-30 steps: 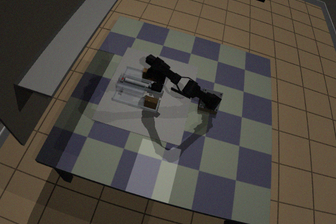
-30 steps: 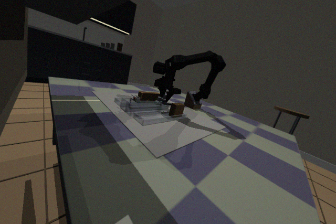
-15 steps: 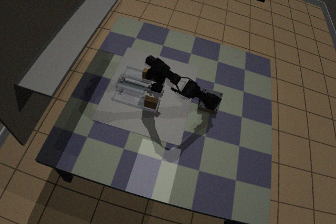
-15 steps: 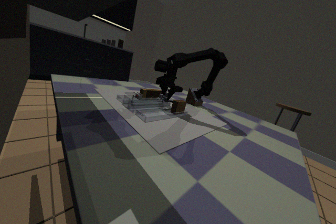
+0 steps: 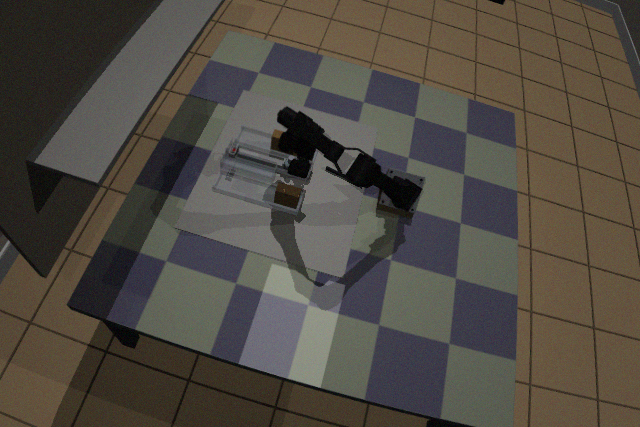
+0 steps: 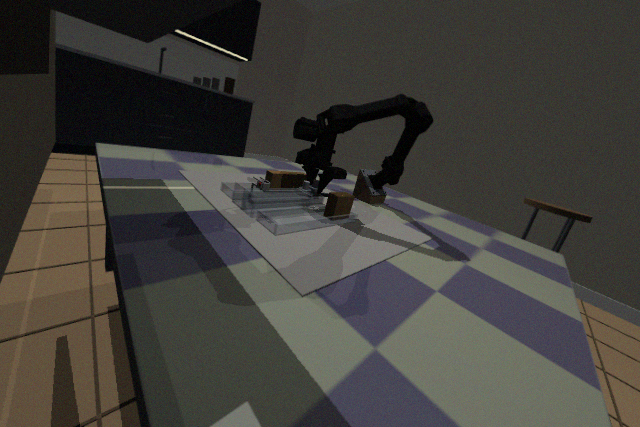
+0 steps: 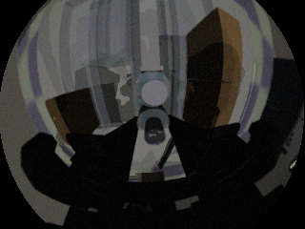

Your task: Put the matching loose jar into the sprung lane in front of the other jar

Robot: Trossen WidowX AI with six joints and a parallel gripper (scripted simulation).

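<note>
Right now the clear sprung lane is 150 mm ahead of my gripper tip, 10 mm to the left of it and 20 mm below it. From my gripper tip the other things lie so: red mark (230 mm ahead, 20 mm to the left, 30 mm above).
</note>
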